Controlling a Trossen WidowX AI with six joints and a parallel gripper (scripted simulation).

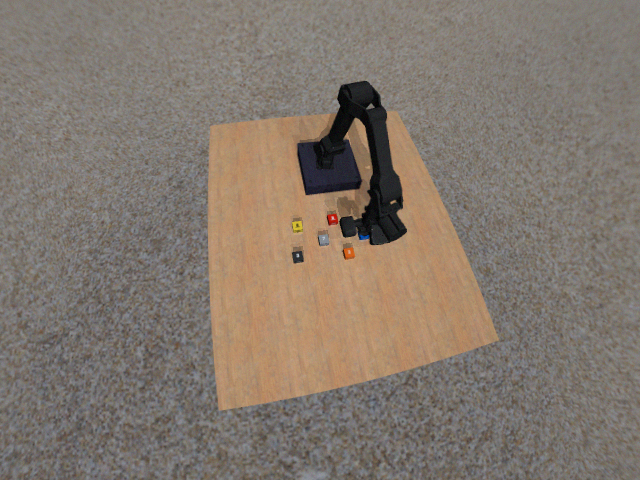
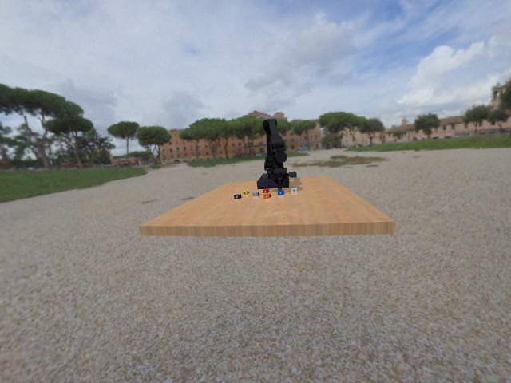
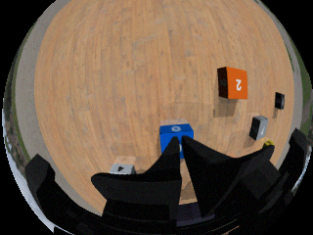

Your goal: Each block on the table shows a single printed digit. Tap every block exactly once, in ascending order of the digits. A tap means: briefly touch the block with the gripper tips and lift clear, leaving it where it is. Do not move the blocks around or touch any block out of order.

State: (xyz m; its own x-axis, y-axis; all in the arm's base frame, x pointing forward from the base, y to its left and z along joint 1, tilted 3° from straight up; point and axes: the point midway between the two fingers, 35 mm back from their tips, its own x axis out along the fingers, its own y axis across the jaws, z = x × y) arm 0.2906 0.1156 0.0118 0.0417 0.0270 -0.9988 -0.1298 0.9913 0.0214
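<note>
Now: gripper tip 10 mm past the blue block and 10 mm above it. Round my gripper tip: white block (70 mm behind, 70 mm to the left, 10 mm below); red block (70 mm behind, 100 mm to the right, 10 mm below); orange block (60 mm ahead, 60 mm to the right, 10 mm below).
</note>
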